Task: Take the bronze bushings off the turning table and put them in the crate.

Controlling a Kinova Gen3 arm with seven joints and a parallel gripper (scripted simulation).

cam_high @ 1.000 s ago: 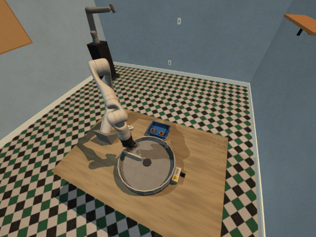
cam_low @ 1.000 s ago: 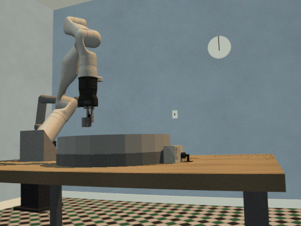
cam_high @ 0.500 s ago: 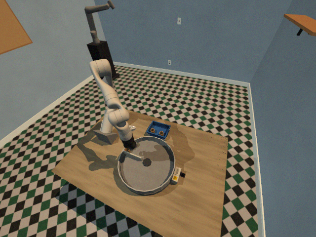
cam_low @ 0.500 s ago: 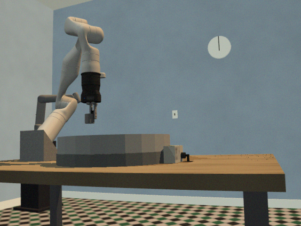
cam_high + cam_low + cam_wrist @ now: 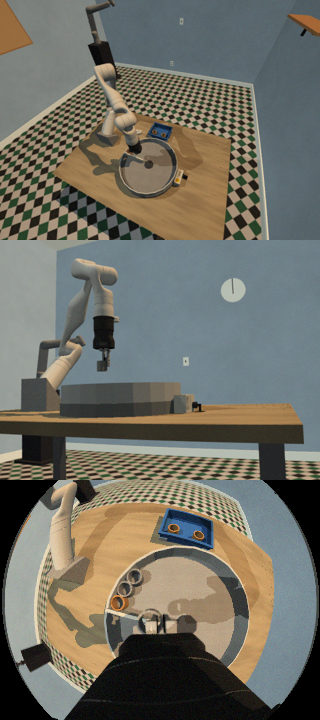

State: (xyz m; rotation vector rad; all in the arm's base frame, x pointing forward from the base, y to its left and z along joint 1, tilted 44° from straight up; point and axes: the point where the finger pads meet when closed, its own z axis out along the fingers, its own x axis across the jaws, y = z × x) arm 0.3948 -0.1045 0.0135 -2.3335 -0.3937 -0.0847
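Now: hand 8 cm short of the grey turning table, 1 cm to the left of it and 14 cm above it. Also, from my hand: blue crate 1 cm ahead, 32 cm to the left, 16 cm below.
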